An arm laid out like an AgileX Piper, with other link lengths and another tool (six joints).
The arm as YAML. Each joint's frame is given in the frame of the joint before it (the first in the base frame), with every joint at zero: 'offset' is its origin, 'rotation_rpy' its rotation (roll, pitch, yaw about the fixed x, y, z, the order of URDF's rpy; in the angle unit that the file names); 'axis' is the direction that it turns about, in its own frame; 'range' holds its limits. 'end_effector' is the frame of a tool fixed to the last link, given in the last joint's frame.
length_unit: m
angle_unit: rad
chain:
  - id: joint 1
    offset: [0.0, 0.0, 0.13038]
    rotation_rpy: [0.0, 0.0, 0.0]
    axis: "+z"
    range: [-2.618, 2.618]
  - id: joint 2
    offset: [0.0, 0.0, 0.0]
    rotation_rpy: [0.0, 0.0, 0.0]
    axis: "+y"
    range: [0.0, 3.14]
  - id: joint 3
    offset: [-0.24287, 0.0, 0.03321]
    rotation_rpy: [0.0, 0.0, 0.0]
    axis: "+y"
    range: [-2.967, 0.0]
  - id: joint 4
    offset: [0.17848, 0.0, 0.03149]
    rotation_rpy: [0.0, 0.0, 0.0]
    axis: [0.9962, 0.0, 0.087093]
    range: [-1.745, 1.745]
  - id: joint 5
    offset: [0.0, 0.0, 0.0]
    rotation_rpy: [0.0, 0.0, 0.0]
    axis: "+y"
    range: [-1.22, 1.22]
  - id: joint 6
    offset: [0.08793, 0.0, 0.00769]
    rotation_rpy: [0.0, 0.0, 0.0]
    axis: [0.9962, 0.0, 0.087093]
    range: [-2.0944, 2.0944]
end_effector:
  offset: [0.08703, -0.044, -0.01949]
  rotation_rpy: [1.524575, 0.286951, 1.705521]
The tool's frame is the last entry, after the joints.
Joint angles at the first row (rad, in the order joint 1, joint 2, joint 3, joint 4, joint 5, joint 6):
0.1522, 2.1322, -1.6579, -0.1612, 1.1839, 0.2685
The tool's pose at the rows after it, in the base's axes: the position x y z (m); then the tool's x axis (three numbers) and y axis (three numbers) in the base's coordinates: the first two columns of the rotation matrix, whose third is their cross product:
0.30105 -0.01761 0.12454 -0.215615 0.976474 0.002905 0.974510 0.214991 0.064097
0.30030 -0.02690 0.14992 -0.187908 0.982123 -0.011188 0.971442 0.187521 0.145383
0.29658 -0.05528 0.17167 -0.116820 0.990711 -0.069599 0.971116 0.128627 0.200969
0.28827 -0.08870 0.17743 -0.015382 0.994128 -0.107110 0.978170 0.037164 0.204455
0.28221 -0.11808 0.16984 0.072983 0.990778 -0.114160 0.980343 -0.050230 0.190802
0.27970 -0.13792 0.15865 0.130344 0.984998 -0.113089 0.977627 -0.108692 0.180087
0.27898 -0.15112 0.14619 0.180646 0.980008 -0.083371 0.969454 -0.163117 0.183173
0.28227 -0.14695 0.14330 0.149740 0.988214 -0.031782 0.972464 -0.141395 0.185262
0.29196 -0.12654 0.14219 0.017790 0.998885 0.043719 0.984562 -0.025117 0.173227
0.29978 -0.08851 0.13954 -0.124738 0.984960 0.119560 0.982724 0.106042 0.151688
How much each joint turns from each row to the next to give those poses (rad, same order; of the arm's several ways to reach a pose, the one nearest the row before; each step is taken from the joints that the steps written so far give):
-0.0027, -0.0843, -0.0032, 0.0045, 0.0172, -0.0022
-0.0261, -0.0815, -0.0045, -0.0091, 0.0041, 0.0036
-0.0639, -0.0593, -0.0032, -0.0585, 0.0050, 0.0156
-0.0932, -0.0099, -0.0002, -0.0404, 0.0070, 0.0132
-0.0973, 0.0280, 0.0001, -0.0082, -0.0155, -0.0014
-0.0671, 0.0373, -0.0001, -0.0009, -0.0275, -0.0005
-0.0588, 0.0330, 0.0000, 0.0299, -0.0361, -0.0062
-0.0119, 0.0012, -0.0064, 0.0655, -0.0031, -0.0610
0.0308, 0.0000, -0.0185, 0.1019, 0.0283, -0.1315
0.0860, 0.0000, -0.0039, 0.0847, 0.0403, -0.0800

